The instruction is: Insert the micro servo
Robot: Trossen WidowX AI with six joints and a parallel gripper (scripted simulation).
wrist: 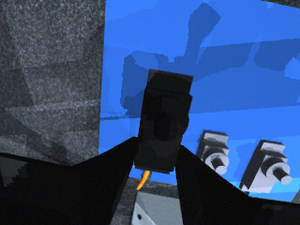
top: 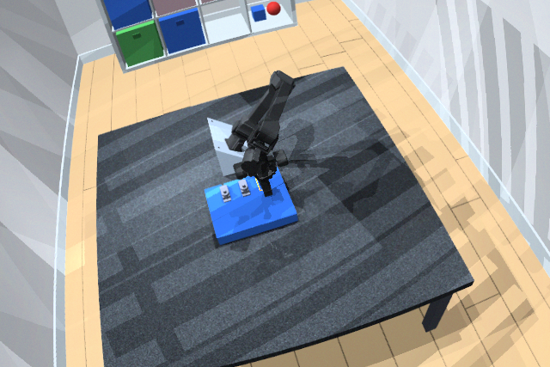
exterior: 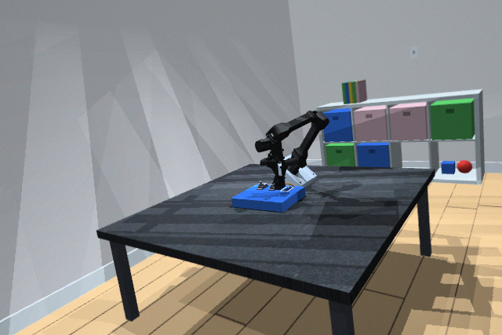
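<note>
The blue deck lies 50 mm ahead of my gripper tip, 80 mm to the right of it and 100 mm below it.
</note>
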